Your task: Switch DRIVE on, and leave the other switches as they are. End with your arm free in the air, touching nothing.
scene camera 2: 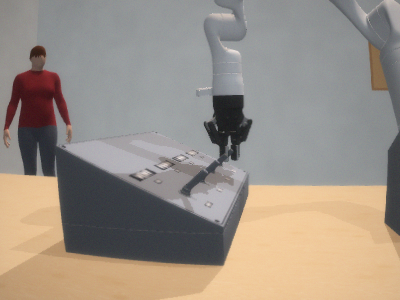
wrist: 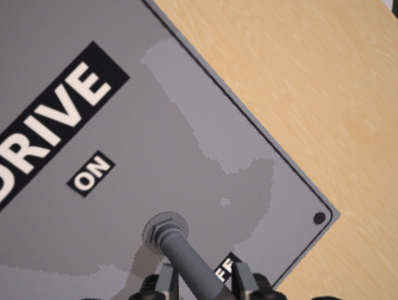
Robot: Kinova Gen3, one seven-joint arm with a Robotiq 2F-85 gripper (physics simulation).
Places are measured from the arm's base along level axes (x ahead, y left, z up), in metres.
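Pixels of known places: gripper, fingertip midpoint: [scene camera 2: 229, 160] [wrist: 205, 284].
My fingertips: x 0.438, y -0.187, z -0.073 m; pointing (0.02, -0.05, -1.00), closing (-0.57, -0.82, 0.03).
Behind a point stands the place of what it marks.
The DRIVE switch [wrist: 187, 257] @[y -0.190, x 0.455, z -0.060 m] is a dark grey lever on the sloped panel. In the wrist view it leans from its round collar toward the OFF label [wrist: 227, 268] @[y -0.198, x 0.431, z -0.099 m], away from the ON label [wrist: 91, 173] @[y -0.177, x 0.507, z -0.063 m]. The DRIVE nameplate [wrist: 62, 117] @[y -0.182, x 0.531, z -0.053 m] is at the left of that view. My gripper [scene camera 2: 230, 154] @[y -0.187, x 0.438, z -0.073 m] [wrist: 205, 284] @[y -0.187, x 0.438, z -0.073 m] points down at the far end of the lever row. Its fingers are partly open, one on each side of the DRIVE lever, with no grip on it. The lever's tip is out of the wrist view, and the scene view does not show the finger gaps clearly.
The other levers [scene camera 2: 197, 181] @[y 0.168, x 0.371, z -0.062 m] line up toward the camera in the scene view and overlap. The dark wedge-shaped console [scene camera 2: 135, 215] @[y 0.247, x 0.434, z -0.101 m] stands on the wooden table [scene camera 2: 310, 240] @[y 0.085, x 0.206, z -0.173 m]. A grey robot structure [scene camera 2: 392, 85] @[y -0.033, x 0.054, z 0.090 m] rises at the right. A person in red [scene camera 2: 38, 100] stands behind the table at the left.
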